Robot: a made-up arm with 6 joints. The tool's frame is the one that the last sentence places.
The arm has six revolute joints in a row. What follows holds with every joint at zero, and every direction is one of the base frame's.
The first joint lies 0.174 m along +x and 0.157 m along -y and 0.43 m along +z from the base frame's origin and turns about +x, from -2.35 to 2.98 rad.
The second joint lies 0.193 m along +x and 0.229 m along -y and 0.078 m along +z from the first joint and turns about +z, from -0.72 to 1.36 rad.
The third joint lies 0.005 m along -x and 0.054 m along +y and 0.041 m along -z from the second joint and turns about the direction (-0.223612, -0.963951, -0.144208), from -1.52 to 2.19 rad.
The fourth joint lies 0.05 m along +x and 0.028 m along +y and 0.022 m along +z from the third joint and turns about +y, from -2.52 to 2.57 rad.
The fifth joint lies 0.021 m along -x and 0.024 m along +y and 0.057 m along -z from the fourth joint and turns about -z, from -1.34 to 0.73 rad.
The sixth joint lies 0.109 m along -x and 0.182 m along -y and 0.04 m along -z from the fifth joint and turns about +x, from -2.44 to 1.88 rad.
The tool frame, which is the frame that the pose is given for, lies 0.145 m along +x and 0.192 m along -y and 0.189 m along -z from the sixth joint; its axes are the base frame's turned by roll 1.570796, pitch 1.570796 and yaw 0 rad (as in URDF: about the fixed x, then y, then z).
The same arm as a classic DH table. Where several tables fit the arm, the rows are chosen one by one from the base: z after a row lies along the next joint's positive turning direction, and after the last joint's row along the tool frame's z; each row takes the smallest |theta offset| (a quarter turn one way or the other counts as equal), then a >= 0, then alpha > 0; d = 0 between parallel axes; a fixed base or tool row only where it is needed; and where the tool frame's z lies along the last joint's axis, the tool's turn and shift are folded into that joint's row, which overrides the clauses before.
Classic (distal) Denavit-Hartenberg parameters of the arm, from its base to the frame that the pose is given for. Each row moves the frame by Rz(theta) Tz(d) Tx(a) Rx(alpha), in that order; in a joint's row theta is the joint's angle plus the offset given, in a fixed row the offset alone. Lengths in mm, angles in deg.
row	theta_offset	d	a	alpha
base (fixed)	-90	430	157	-90
joint 1	0	367	229	90
joint 2	76.94	29.5	-17.1	98.29
joint 3	-58.13	-254.8	8.6	164.57
joint 4	-57.18	-143.4	-21	-90
joint 5	90	97	182	90
joint 6	90	36	189	90
tool (fixed)	0	192	0	0
Joint limits (deg, base to tool): -134.65..170.74 -41.25..77.92 -87.09..125.48 -144.39..147.25 -76.78..41.83 -139.8..107.72

